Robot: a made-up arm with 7 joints. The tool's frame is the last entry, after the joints. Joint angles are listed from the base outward. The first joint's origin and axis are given. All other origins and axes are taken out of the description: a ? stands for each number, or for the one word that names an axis. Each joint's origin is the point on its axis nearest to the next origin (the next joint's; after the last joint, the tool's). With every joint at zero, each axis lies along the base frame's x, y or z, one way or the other. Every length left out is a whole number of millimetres.
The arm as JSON. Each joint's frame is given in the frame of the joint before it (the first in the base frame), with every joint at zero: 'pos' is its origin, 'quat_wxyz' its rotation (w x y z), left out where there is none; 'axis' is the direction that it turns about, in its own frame. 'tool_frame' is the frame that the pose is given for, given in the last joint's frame.
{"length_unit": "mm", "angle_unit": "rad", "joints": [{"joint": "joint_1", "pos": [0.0, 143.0, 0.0], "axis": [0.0, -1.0, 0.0]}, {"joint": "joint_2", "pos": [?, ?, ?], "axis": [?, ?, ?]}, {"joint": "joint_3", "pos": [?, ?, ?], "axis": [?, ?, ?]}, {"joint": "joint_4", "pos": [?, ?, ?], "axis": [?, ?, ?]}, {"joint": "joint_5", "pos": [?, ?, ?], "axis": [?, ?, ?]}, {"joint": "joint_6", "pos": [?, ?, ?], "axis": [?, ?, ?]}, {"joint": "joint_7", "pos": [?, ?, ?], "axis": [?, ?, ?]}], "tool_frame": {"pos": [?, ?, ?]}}
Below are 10 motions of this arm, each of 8 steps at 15 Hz.
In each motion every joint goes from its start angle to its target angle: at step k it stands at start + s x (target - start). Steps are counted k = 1, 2, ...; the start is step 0. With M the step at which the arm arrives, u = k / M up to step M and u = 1 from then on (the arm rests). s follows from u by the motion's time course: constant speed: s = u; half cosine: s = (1 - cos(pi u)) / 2; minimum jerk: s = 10 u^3 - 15 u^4 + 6 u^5.
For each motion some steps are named. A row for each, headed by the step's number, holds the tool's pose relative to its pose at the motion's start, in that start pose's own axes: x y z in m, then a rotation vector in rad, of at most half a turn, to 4 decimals.
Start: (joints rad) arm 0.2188 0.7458 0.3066 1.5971 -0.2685 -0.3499 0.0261
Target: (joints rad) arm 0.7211 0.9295 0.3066 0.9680 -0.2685 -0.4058 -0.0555
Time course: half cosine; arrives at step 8
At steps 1, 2, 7, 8:
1: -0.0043 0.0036 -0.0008 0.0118 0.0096 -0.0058
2: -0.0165 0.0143 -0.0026 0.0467 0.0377 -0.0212
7: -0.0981 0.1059 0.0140 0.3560 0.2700 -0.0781
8: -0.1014 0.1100 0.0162 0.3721 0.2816 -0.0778

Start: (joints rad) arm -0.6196 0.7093 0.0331 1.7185 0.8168 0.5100 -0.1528
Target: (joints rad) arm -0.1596 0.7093 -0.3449 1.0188 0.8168 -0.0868 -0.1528
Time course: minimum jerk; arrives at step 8
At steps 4, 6, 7, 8:
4: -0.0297 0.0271 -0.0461 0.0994 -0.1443 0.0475
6: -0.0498 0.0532 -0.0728 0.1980 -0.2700 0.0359
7: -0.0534 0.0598 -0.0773 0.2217 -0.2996 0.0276
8: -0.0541 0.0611 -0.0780 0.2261 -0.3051 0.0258

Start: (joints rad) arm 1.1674 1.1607 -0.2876 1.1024 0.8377 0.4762 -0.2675
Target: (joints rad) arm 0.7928 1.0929 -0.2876 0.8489 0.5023 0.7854 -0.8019
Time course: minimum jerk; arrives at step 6
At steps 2, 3, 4, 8:
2: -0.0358 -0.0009 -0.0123 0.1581 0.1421 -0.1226
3: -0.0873 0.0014 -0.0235 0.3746 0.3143 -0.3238
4: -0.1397 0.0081 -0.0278 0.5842 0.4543 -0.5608
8: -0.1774 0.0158 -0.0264 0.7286 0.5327 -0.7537

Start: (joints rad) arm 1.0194 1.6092 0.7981 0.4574 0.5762 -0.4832 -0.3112
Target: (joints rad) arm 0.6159 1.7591 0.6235 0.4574 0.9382 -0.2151 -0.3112
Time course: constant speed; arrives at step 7
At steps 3, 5, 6, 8:
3: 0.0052 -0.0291 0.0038 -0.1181 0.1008 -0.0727
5: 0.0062 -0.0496 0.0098 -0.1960 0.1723 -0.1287
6: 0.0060 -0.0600 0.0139 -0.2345 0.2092 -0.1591
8: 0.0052 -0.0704 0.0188 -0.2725 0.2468 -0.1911

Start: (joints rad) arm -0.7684 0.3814 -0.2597 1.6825 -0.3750 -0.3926 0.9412
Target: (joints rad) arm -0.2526 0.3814 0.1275 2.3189 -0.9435 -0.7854 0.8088
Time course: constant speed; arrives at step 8
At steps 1, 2, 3, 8:
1: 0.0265 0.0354 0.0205 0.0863 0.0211 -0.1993
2: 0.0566 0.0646 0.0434 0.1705 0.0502 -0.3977
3: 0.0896 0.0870 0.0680 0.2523 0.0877 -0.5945
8: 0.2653 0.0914 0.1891 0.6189 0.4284 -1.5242

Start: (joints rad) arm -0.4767 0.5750 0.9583 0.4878 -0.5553 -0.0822 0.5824
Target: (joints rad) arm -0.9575 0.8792 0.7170 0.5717 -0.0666 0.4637 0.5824
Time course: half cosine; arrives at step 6
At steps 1, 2, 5, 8:
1: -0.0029 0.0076 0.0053 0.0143 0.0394 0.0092
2: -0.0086 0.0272 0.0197 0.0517 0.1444 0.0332
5: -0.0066 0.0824 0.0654 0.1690 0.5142 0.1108
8: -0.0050 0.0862 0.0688 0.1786 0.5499 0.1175

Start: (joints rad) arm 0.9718 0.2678 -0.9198 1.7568 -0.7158 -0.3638 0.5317
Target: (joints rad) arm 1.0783 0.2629 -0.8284 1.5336 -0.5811 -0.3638 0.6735
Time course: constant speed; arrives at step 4
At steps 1, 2, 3, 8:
1: -0.0166 -0.0017 0.0037 -0.0365 0.0343 0.0337
2: -0.0330 -0.0030 0.0084 -0.0697 0.0677 0.0695
3: -0.0491 -0.0039 0.0140 -0.0993 0.0997 0.1073
8: -0.0650 -0.0046 0.0206 -0.1256 0.1302 0.1470

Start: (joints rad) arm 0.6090 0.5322 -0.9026 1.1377 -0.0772 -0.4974 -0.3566
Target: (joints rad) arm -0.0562 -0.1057 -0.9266 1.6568 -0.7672 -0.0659 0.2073
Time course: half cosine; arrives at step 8
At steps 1, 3, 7, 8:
1: 0.0080 -0.0131 -0.0003 -0.0430 -0.0074 0.0120
3: 0.0753 -0.0887 0.0014 -0.2989 -0.0741 0.0890
7: 0.2487 -0.1264 0.0002 -0.5599 -0.1864 0.2189
8: 0.2563 -0.1228 -0.0008 -0.5621 -0.1843 0.2255

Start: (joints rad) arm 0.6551 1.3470 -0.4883 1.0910 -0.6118 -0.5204 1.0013
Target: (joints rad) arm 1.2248 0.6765 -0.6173 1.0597 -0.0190 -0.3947 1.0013
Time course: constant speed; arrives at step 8
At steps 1, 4, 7, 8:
1: 0.0131 0.0180 -0.0012 0.1134 -0.1072 0.0457
4: 0.0583 0.0820 0.0158 0.4309 -0.4446 0.1306
7: 0.1116 0.1479 0.0666 0.6954 -0.8021 0.1280
8: 0.1312 0.1672 0.0909 0.7672 -0.9238 0.1060

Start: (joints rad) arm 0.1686 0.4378 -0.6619 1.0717 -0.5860 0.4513 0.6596
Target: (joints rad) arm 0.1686 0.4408 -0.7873 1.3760 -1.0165 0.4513 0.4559
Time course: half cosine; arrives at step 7
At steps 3, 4, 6, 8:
3: 0.0331 -0.0048 0.0201 0.1961 -0.0084 -0.1941
4: 0.0510 -0.0093 0.0328 0.3139 -0.0219 -0.2991
6: 0.0767 -0.0184 0.0538 0.5003 -0.0538 -0.4495
8: 0.0803 -0.0199 0.0570 0.5282 -0.0595 -0.4704

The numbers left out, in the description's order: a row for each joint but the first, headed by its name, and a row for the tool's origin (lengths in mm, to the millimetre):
joint_2: xyz 0.0 0.0 0.0, axis 1.0 0.0 0.0
joint_3: xyz 0.0 0.0 -154.0, axis 0.0 0.0 1.0
joint_4: xyz 0.0 0.0 0.0, axis 0.0 -1.0 0.0
joint_5: xyz 0.0 0.0 -312.0, axis 0.0 0.0 1.0
joint_6: xyz 0.0 0.0 0.0, axis 0.0 1.0 0.0
joint_7: xyz 0.0 0.0 0.0, axis -1.0 0.0 0.0
tool: xyz 0.0 0.0 0.0

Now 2 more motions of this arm.
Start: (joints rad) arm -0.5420 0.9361 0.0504 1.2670 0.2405 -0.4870 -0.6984
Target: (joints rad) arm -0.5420 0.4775 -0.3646 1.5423 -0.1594 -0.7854 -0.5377
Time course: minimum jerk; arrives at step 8
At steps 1, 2, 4, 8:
1: 0.0003 -0.0031 0.0025 -0.0114 -0.0032 0.0067
2: 0.0029 -0.0199 0.0161 -0.0725 -0.0214 0.0454
4: 0.0326 -0.0903 0.0774 -0.3235 -0.1289 0.2588
8: 0.1080 -0.1573 0.1455 -0.5557 -0.3301 0.5943

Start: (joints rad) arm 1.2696 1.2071 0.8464 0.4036 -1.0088 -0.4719 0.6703
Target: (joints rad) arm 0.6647 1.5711 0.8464 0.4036 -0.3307 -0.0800 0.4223
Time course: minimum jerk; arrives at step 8
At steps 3, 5, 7, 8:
3: -0.0096 0.0224 0.0217 0.1166 0.1014 0.0479
5: 0.0013 0.0649 0.0476 0.3020 0.2190 0.0929
7: 0.0217 0.0883 0.0544 0.3954 0.2588 0.1083
8: 0.0233 0.0896 0.0546 0.4006 0.2607 0.1091

